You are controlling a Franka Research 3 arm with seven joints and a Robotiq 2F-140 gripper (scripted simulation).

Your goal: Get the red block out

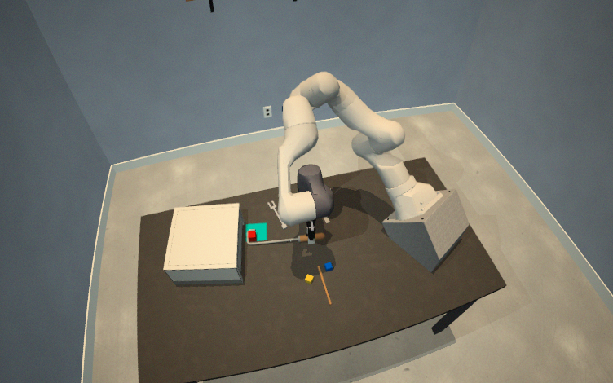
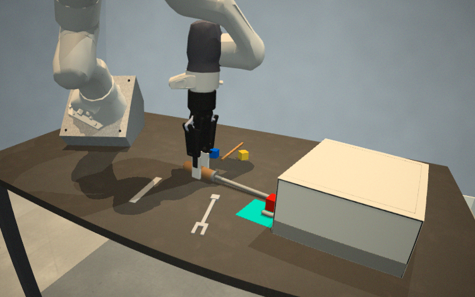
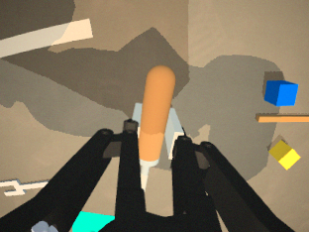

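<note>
My gripper is now 90 mm short of the hook tool, 80 mm to the left of it and 20 mm above it. Round my hand: yellow cube: 160 mm to the left, 110 mm ahead, 20 mm below; then flat grey strip: 120 mm behind, 110 mm to the right, 40 mm below; then blue cube: 160 mm to the left, 20 mm below, 10 mm ahead.
</note>
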